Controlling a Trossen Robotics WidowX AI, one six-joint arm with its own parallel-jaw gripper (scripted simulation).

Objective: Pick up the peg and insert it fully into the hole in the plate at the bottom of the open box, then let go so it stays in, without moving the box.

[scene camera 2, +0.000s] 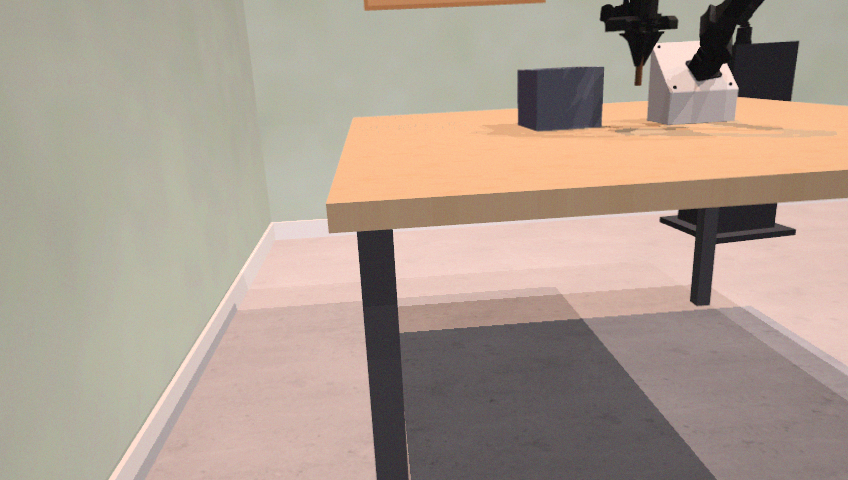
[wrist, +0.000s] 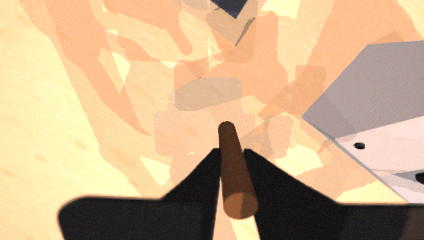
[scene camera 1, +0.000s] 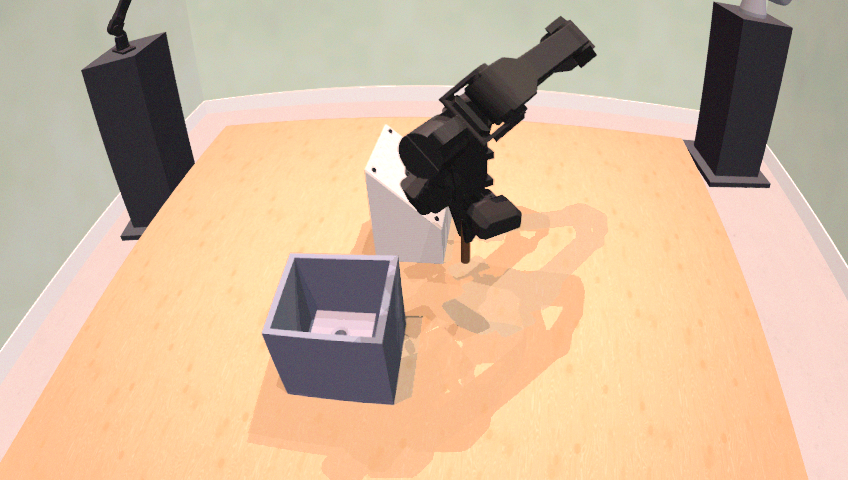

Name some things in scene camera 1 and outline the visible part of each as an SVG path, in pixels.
My gripper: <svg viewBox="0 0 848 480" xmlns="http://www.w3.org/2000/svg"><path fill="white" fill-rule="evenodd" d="M488 144L479 151L464 152L432 179L421 179L410 174L400 182L400 186L409 203L419 214L427 215L431 212L437 214L448 206L460 237L462 224L463 237L466 244L472 242L476 235L479 239L487 240L518 229L521 226L522 212L505 196L496 196L490 189L485 189L494 185L494 178L488 174L488 160L494 159L494 151L488 147Z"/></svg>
A pale plate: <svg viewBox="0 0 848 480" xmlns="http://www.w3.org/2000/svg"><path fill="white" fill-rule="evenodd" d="M311 332L322 334L375 337L378 321L376 314L317 310Z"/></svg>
A box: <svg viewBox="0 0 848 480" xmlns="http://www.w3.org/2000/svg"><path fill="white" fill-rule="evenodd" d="M290 253L261 333L287 394L339 401L394 405L406 330L399 256ZM317 310L376 313L378 321L375 337L311 333Z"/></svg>
